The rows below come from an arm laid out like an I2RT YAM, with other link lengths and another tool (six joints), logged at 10 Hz.
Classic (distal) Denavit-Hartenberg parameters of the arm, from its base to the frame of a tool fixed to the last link. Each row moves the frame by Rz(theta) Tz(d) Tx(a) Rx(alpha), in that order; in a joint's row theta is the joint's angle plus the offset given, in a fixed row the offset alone. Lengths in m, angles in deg.
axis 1: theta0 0  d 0.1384  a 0.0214  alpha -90
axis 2: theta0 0  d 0  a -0.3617  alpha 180
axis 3: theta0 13.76  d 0  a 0.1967  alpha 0
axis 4: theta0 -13.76  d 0.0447  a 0.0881  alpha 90
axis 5: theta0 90  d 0.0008  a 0  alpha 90
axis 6: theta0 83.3  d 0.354  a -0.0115  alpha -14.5
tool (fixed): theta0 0  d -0.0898  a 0  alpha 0
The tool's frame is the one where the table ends.
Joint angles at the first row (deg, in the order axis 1, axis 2, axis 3, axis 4, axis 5, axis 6):
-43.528 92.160 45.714 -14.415 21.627 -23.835
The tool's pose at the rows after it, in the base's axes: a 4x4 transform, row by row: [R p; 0 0 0 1], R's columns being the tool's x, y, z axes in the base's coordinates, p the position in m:
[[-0.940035 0.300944 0.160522 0.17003], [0.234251 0.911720 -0.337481 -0.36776], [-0.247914 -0.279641 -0.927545 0.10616], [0 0 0 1]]
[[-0.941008 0.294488 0.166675 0.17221], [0.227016 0.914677 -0.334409 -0.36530], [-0.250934 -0.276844 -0.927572 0.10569], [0 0 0 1]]
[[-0.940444 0.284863 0.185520 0.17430], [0.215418 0.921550 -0.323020 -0.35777], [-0.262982 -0.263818 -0.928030 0.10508], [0 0 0 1]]
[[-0.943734 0.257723 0.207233 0.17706], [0.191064 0.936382 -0.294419 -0.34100], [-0.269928 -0.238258 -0.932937 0.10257], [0 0 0 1]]
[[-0.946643 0.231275 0.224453 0.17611], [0.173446 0.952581 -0.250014 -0.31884], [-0.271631 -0.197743 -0.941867 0.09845], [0 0 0 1]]
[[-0.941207 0.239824 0.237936 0.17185], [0.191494 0.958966 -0.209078 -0.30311], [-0.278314 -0.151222 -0.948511 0.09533], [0 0 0 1]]
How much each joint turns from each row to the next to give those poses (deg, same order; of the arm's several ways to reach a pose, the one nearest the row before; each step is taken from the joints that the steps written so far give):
0.131 0.393 -0.373 -0.415 -1.245 0.044
0.329 -0.218 -0.347 0.217 -0.262 -0.021
0.327 -1.072 -1.030 0.220 -1.115 -0.001
1.092 -1.900 -1.505 -0.788 -1.684 0.021
1.095 -2.362 -1.313 -2.273 -2.163 0.417
0.063 -1.573 -0.154 -2.773 -2.099 1.528

